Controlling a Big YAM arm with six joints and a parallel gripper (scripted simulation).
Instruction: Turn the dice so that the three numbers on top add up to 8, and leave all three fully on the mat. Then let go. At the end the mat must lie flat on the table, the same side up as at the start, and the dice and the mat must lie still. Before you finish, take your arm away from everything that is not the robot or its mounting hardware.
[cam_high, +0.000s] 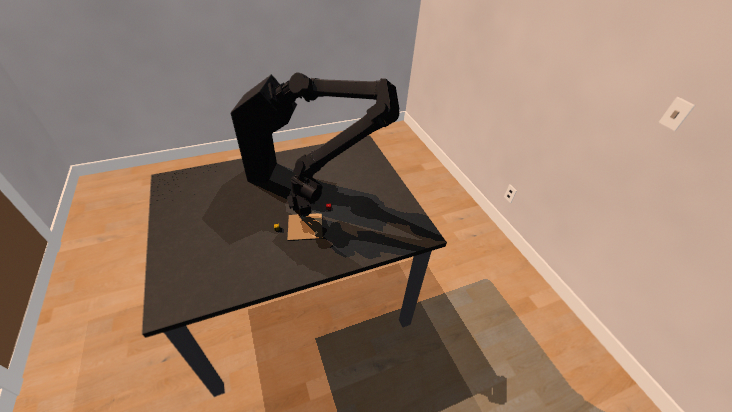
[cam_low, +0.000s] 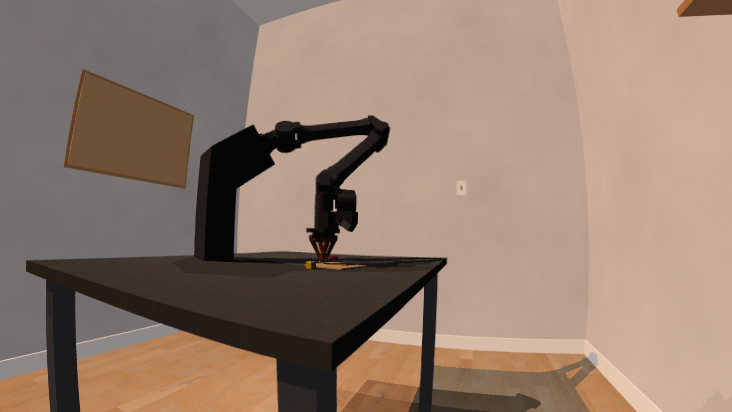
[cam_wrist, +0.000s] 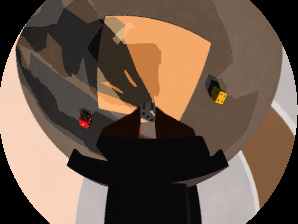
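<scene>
My gripper is now right at the white die. The rest, counted from my hand: yellow die (11 cm to the right, 4 cm ahead, 1 cm below); tan mat (5 cm ahead, 2 cm below); red die (12 cm to the left, 4 cm behind, 1 cm below).
</scene>
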